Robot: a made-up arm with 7 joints. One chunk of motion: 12 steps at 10 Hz.
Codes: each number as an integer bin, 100 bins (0 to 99) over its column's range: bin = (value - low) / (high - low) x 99, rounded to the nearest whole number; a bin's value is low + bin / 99 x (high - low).
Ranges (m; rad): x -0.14..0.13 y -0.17..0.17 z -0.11..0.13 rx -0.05..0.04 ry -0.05..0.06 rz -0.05..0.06
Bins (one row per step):
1: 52 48 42 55 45 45
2: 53 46 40 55 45 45
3: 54 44 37 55 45 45
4: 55 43 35 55 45 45
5: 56 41 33 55 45 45
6: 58 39 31 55 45 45
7: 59 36 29 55 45 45
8: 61 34 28 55 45 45
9: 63 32 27 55 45 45
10: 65 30 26 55 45 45
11: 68 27 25 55 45 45
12: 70 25 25 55 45 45
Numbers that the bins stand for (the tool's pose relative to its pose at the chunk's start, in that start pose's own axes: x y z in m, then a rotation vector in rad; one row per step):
1: 0.0018 -0.0052 -0.0082 0.0000 0.0000 0.0000
2: 0.0045 -0.0120 -0.0130 0.0000 0.0000 0.0000
3: 0.0073 -0.0189 -0.0203 0.0000 0.0000 0.0000
4: 0.0100 -0.0223 -0.0252 0.0000 0.0000 0.0000
5: 0.0127 -0.0292 -0.0300 0.0000 0.0000 0.0000
6: 0.0182 -0.0361 -0.0348 0.0000 0.0000 0.0000
7: 0.0209 -0.0464 -0.0397 0.0000 0.0000 0.0000
8: 0.0264 -0.0532 -0.0421 0.0000 0.0000 0.0000
9: 0.0318 -0.0601 -0.0445 0.0000 0.0000 0.0000
10: 0.0373 -0.0670 -0.0470 0.0000 0.0000 0.0000
11: 0.0455 -0.0773 -0.0494 0.0000 0.0000 0.0000
12: 0.0509 -0.0841 -0.0494 0.0000 0.0000 0.0000

